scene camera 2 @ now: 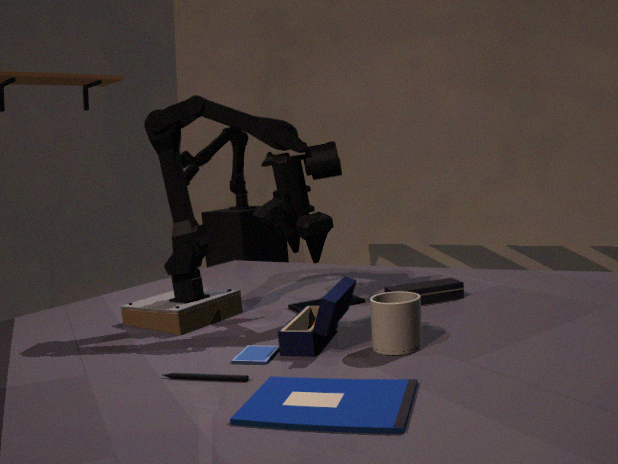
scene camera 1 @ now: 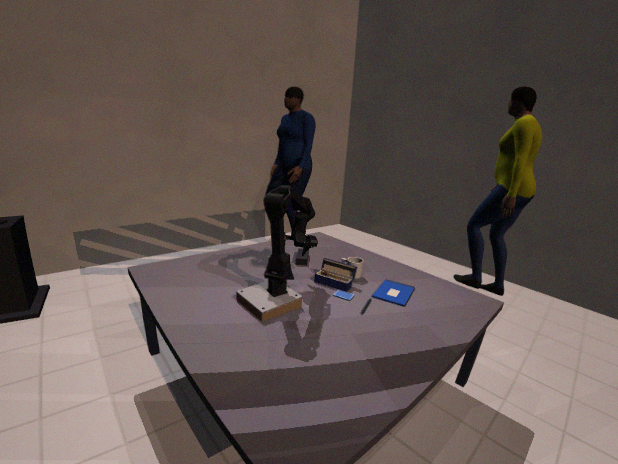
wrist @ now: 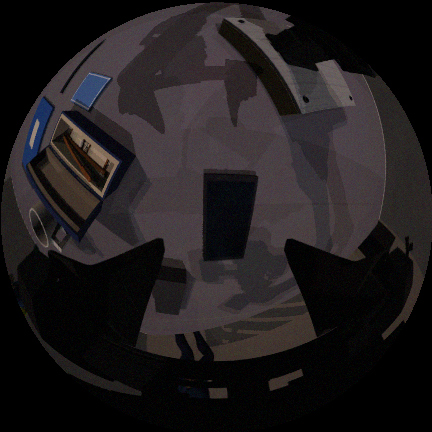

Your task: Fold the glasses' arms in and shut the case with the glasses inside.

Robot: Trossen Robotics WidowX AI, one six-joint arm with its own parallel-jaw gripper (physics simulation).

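Frame: origin at the arm's base, x ahead, y left, z up, level; millimetres.
Where they show: gripper, fingertip midpoint: [scene camera 2: 306,257] [scene camera 1: 292,254] [wrist: 226,245]; arm's base at its link origin: [scene camera 2: 189,299] [scene camera 1: 277,291] [wrist: 293,51].
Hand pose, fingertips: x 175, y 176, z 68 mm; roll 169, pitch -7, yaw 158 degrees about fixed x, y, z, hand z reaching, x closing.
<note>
Things, the pixels of their top centre, and the offset from my fingertips. "spot": a spot on its surface instead.
- brown glasses at a spot on its surface: [wrist: 97,165] spot: 100 mm down, 125 mm ahead, 108 mm right
- dark flat rectangular object at its top centre: [wrist: 227,224] [scene camera 2: 326,301] 108 mm down, 4 mm back, 59 mm left
- light blue card at its top centre: [scene camera 2: 256,353] [wrist: 87,88] [scene camera 1: 343,294] 110 mm down, 110 mm ahead, 257 mm right
- pen at its top centre: [scene camera 2: 202,374] 106 mm down, 125 mm ahead, 381 mm right
- blue notebook at its top centre: [scene camera 2: 328,399] [scene camera 1: 394,291] 108 mm down, 340 mm ahead, 348 mm right
- long black box at its top centre: [scene camera 2: 424,284] [wrist: 167,300] [scene camera 1: 302,253] 81 mm down, 173 mm ahead, 174 mm left
The dark blue glasses case [scene camera 1: 332,282] [scene camera 2: 297,343] [wrist: 110,142] stands open on the table. Its lid [scene camera 1: 340,268] [scene camera 2: 336,305] [wrist: 65,192] is tilted back on the mug side. The brown glasses [wrist: 97,165] lie inside the case. Their arms look folded in across the frame, one at a slight angle. My gripper [scene camera 2: 305,256] [wrist: 226,245] is open and empty, fingers wide apart. It hangs above the table, away from the case, over a dark flat rectangular object [wrist: 230,217]. In the scene camera 1 view the fingers are too small to judge.
A mug [scene camera 1: 356,267] [scene camera 2: 396,325] stands behind the lid. A light blue card [scene camera 1: 344,295] [scene camera 2: 256,354] [wrist: 91,90], a pen [scene camera 2: 210,377] and a blue notebook [scene camera 1: 402,287] [scene camera 2: 365,400] lie near the case. A long black box [scene camera 2: 440,290] lies behind the mug. Two people stand beyond the table.
</note>
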